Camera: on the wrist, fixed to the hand. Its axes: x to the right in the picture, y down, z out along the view.
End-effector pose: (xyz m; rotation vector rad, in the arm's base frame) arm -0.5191 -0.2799 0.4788 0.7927 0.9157 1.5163
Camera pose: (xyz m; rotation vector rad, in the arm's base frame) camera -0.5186 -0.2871 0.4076 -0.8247 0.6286 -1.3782
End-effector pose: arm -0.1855 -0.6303 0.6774 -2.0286 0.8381 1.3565
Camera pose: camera -0.1204 -0.6130 0.7016 -0.6053 -1.9017 -0.5824
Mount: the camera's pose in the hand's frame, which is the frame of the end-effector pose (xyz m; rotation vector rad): -0.0068 -0.0627 -0.0339 0.0300 0.2065 3.0581
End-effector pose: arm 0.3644 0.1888 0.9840 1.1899 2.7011 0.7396
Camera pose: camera 0.3178 0.1345 0.9836 -2.3395 0.9269 -0.2016
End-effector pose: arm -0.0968 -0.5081 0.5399 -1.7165 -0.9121 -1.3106
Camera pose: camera -0.1678 -0.5113 0.5486 -0.8129 1.6036 0.7672
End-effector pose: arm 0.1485 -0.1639 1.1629 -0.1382 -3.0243 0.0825
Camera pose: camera 0.1536 -0.2252 1.1995 -3.0499 0.0349 0.1959
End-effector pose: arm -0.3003 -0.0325 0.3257 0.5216 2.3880 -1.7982
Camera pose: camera -0.3108 -0.0168 0.3948 1.9760 -0.3410 0.0824
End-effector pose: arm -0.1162 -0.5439 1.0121 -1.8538 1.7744 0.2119
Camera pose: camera -0.0657 -0.5566 1.0612 -1.8579 -2.1624 -0.6739
